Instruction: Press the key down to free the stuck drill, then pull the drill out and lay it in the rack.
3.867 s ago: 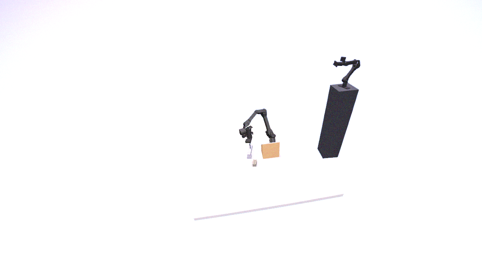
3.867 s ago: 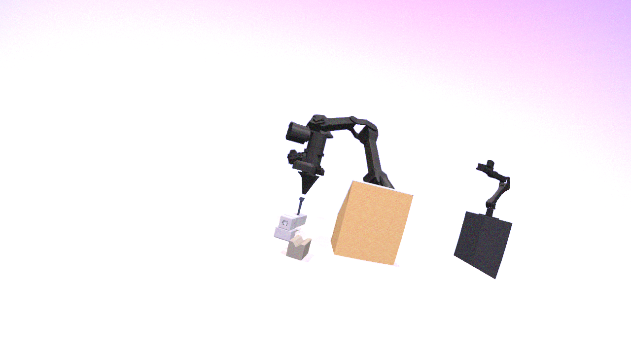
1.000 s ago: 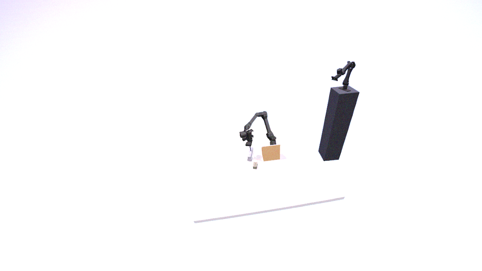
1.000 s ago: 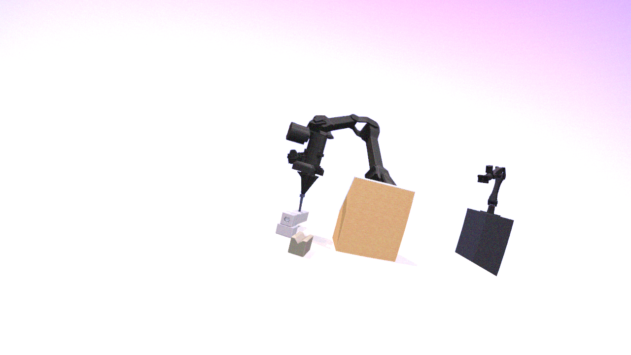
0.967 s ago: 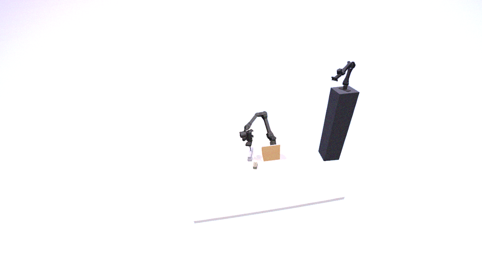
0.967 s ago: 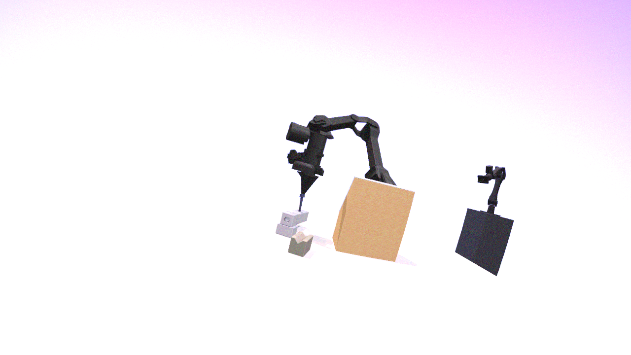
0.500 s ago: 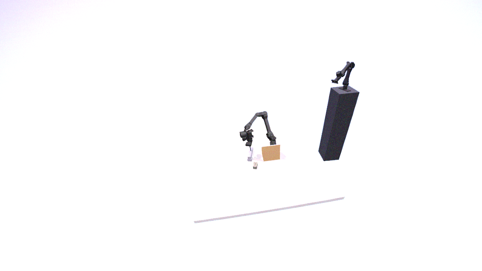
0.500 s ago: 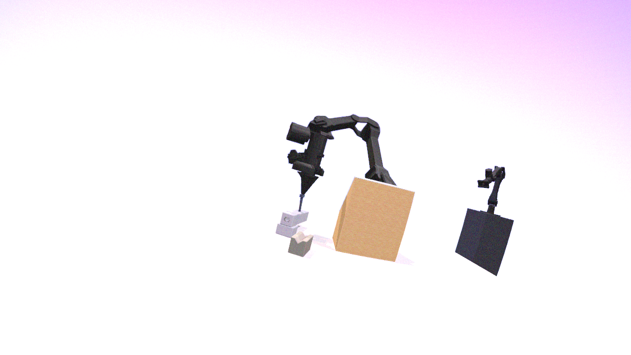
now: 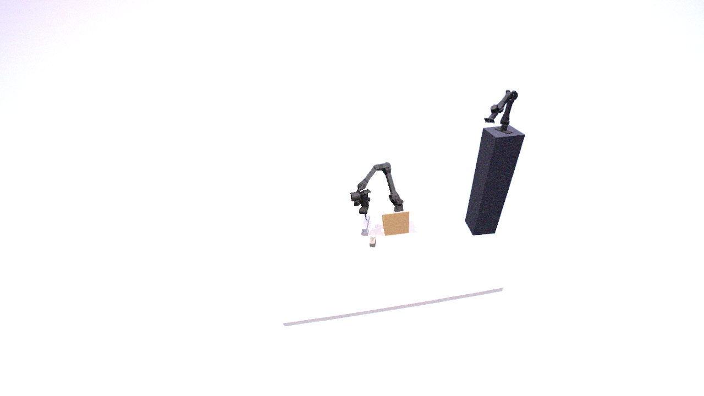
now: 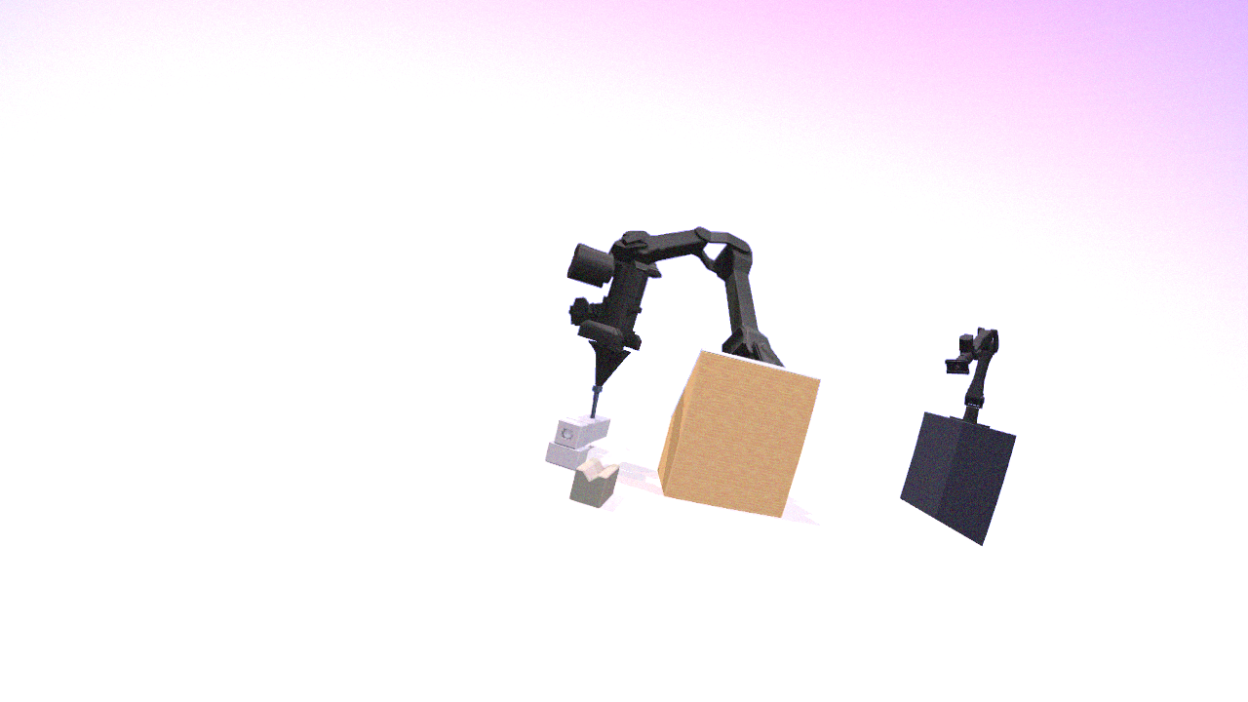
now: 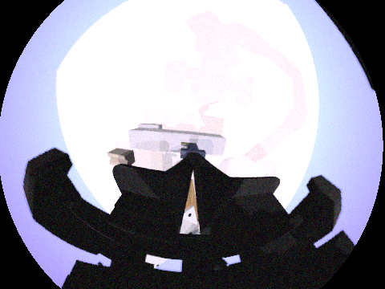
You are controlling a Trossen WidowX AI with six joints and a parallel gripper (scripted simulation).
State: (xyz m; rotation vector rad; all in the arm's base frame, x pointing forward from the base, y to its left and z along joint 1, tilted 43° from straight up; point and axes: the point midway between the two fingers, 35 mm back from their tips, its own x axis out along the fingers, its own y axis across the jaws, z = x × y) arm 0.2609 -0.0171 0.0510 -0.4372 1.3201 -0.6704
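The thin dark pin is 30 mm below my gripper tip. Round my gripper tip: v-notched rack (40 mm behind, 220 mm to the left, 90 mm below); then yellowish key (10 mm ahead, 60 mm to the left, 70 mm below); then pale grey block (40 mm to the left, 80 mm below).
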